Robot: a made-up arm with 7 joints.
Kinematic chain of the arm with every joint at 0, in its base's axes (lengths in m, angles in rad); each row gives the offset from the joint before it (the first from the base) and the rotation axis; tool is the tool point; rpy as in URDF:
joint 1: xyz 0 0 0 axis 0.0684 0.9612 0.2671
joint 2: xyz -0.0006 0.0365 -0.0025 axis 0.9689 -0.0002 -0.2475
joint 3: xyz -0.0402 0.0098 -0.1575 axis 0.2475 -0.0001 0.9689
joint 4: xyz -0.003 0 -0.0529 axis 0.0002 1 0
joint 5: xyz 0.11 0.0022 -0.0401 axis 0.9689 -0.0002 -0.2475
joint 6: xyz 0.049 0 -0.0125 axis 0.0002 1 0
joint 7: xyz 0.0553 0 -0.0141 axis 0.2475 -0.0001 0.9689
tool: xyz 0 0 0 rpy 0 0.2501 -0.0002
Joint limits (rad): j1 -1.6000..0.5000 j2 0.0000..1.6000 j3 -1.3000..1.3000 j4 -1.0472..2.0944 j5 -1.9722..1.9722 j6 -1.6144..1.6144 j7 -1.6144..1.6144
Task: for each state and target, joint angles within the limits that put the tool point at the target. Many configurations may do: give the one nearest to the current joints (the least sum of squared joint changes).
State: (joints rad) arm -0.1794 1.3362 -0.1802 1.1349 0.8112 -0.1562 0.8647
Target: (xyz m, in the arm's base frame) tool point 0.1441 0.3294 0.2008
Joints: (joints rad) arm -0.6025 1.5912 0.8162 0.4781 0.7200 -0.2768 0.8647
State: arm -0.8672 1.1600 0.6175 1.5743 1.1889 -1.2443 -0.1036
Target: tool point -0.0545 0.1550 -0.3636
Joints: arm -0.1970 0.5122 0.5427 2.0825 1.3418 -1.2917 -0.1036
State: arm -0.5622 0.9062 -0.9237 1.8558 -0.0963 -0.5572 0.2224
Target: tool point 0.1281 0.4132 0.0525
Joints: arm -0.9663 1.6000 -0.8167 1.6859 -0.2970 -1.3447 0.2224
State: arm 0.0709 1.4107 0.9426 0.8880 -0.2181 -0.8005 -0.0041
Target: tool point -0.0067 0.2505 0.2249
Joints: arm -0.6821 1.6000 1.3000 0.1737 -0.3630 -0.9386 -0.0041
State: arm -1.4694 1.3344 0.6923 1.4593 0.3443 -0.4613 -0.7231
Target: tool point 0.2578 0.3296 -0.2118
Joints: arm -0.9023 0.8260 0.7043 1.5312 0.3425 -0.0927 -0.7231
